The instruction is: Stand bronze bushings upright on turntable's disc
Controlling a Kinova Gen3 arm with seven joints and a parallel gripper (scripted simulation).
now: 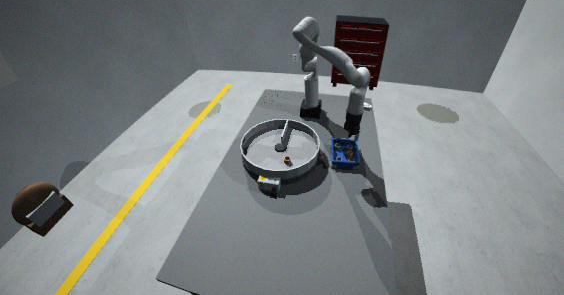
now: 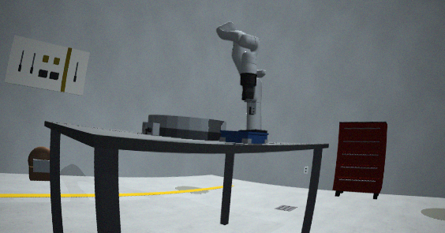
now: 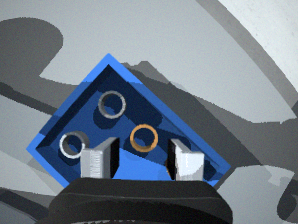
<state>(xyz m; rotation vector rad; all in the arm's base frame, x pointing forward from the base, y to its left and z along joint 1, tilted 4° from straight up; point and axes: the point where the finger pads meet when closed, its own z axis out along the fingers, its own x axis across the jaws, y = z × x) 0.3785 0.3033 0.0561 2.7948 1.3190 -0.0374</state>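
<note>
Now: the blue crate 120 mm below my hand, 30 mm to the right of it and 10 mm ahead of it. The rest, counted from my hand: turntable (370 mm to the right, 100 mm below, 90 mm ahead).
</note>
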